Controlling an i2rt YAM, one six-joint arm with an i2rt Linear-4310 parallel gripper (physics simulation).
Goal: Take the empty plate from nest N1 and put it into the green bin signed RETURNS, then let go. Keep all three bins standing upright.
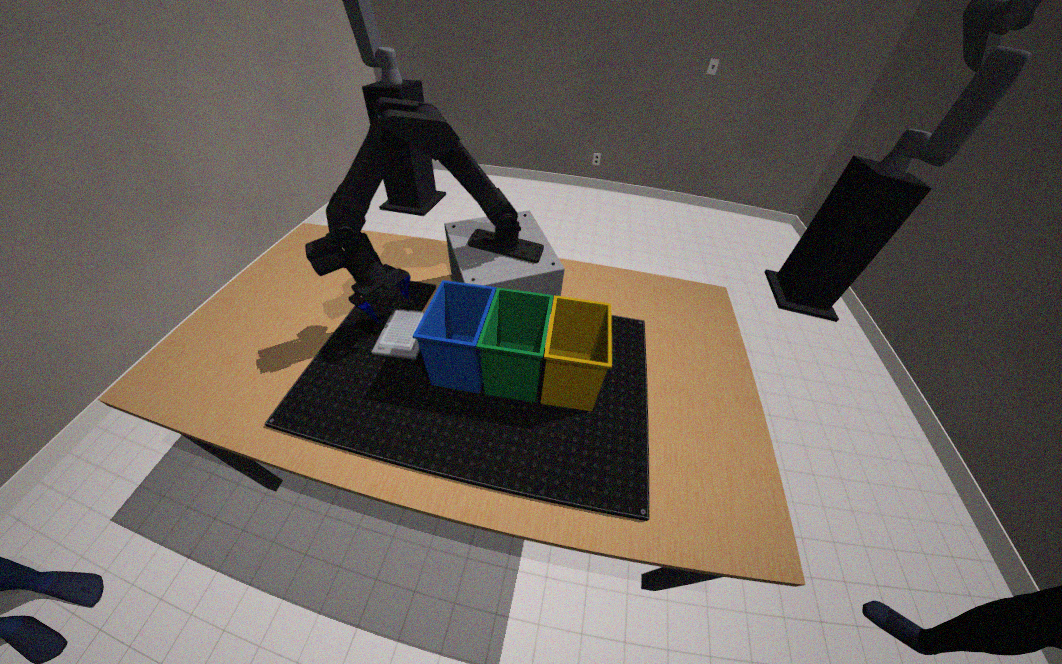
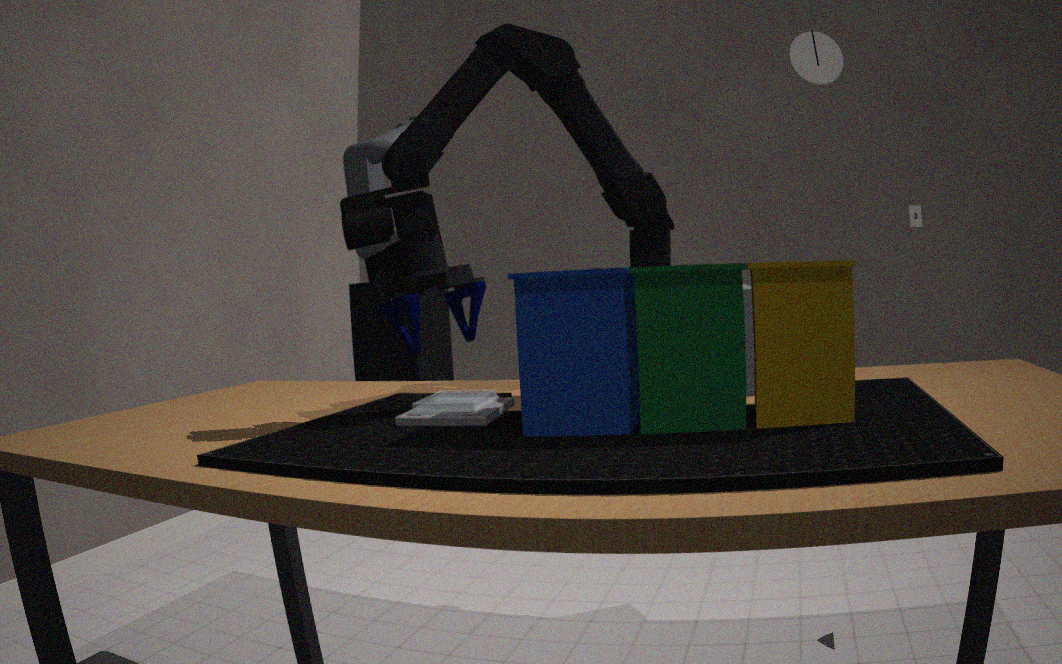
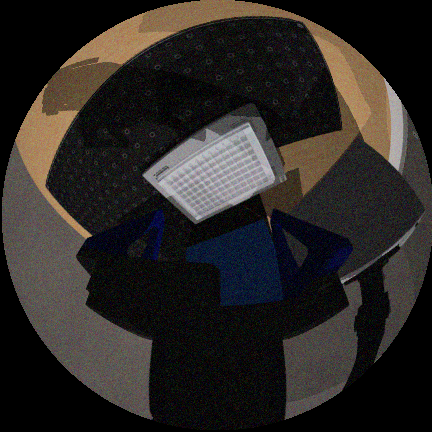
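Pixels of known places: gripper, between the fingertips: point(image 1: 392, 309) point(image 2: 444, 347) point(image 3: 216, 214); arm's base, origin of its link: point(image 1: 506, 246) point(image 3: 368, 267).
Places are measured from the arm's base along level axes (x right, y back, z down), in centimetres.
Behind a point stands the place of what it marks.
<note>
The white plate with a grid of wells point(image 1: 400, 328) @(x 21.7, y -25.2, z 14.1 cm) point(image 2: 462, 401) @(x 18.4, y -28.9, z 13.8 cm) point(image 3: 220, 172) @(x 21.5, y -24.4, z 14.9 cm) lies flat in its light grey nest point(image 1: 382, 350) @(x 23.1, y -32.6, z 15.2 cm) point(image 2: 442, 419) @(x 19.4, y -32.8, z 15.5 cm) point(image 3: 186, 150) @(x 25.8, y -26.9, z 15.2 cm), left of the bins. The nest's label is too small to read. My gripper point(image 1: 388, 302) @(x 22.3, y -25.3, z 7.3 cm) point(image 2: 442, 344) @(x 22.3, y -25.3, z 7.3 cm) point(image 3: 216, 214) @(x 22.3, y -25.3, z 7.3 cm) is open and empty, with blue fingers. It hangs above the mat near the plate, clear of it and slightly tilted. The green bin point(image 1: 510, 374) @(x -12.3, y -35.8, z 6.7 cm) point(image 2: 690, 352) @(x -12.0, y -35.8, z 7.7 cm) stands upright between the other two bins. Its sign does not show.
The blue bin point(image 1: 452, 364) @(x 0.3, y -37.0, z 6.5 cm) point(image 2: 575, 352) @(x 0.6, y -37.1, z 7.2 cm) point(image 3: 245, 265) @(x 8.1, y -25.8, z 8.5 cm) stands upright close beside the nest. The yellow bin point(image 1: 575, 383) @(x -26.0, y -34.4, z 6.3 cm) point(image 2: 804, 352) @(x -25.1, y -34.5, z 8.3 cm) stands upright at the right. All stand on the black mat point(image 1: 469, 438) @(x -6.8, y -47.8, z 16.4 cm) point(image 2: 587, 469) @(x -5.2, y -52.6, z 16.4 cm) point(image 3: 115, 125) @(x 33.7, y -33.5, z 16.4 cm). The arm's grey base block point(image 1: 509, 274) @(x -4.0, y -9.8, z 1.5 cm) is behind them.
</note>
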